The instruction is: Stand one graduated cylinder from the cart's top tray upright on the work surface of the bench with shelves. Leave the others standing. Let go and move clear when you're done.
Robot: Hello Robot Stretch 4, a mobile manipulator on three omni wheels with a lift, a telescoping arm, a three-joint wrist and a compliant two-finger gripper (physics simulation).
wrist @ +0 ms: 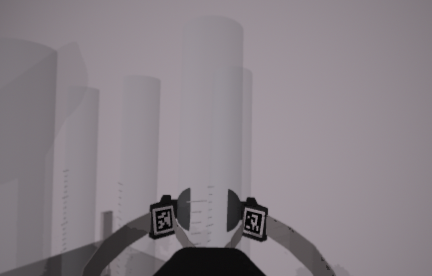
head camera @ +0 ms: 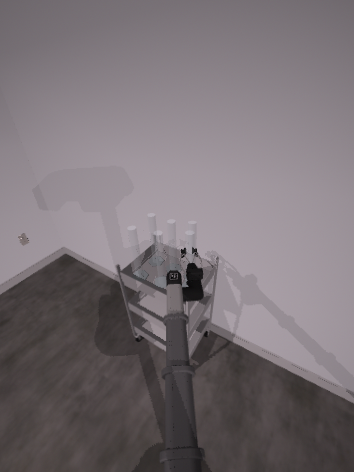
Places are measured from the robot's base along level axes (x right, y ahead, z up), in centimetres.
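Pixels of known places: hand, its tool point: (wrist: pixel 208 208) (head camera: pixel 188 250).
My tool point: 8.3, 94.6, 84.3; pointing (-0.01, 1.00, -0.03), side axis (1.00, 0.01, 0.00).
Note:
Behind a point stands the place of what it marks, as x, y, z.
Several clear graduated cylinders stand upright on the top tray (head camera: pixel 146 282) {-15.6, 93.1, 63.6} of the cart. At its right side, one cylinder (head camera: pixel 189 239) {7.9, 88.1, 95.7} (wrist: pixel 212 125) {8.4, 87.7, 91.1} stands nearest the gripper, and another cylinder (head camera: pixel 193 225) {10.8, 98.1, 96.9} (wrist: pixel 247 125) {11.9, 97.9, 91.8} stands close behind it, overlapping it in the wrist view. My gripper (head camera: pixel 189 252) {8.3, 94.6, 84.3} (wrist: pixel 209 210) {8.3, 94.6, 84.3} is shut on a cylinder at this pair, its pads at the graduation marks. The overlap and clear walls make it hard to tell how the pads touch each one. The cylinder bases are unclear. The bench with shelves does not show.
Other cylinders (head camera: pixel 171 235) {-0.3, 100.7, 89.7} (head camera: pixel 132 242) {-20.1, 96.1, 89.7} (wrist: pixel 142 135) {0.8, 100.8, 90.4} stand to the left on the tray, one large and close (wrist: pixel 30 130) {-5.0, 91.3, 90.5} in the wrist view. The cart's posts (head camera: pixel 125 295) {-30.0, 95.3, 50.7} rise at its corners. Walls meet in a corner behind the cart.

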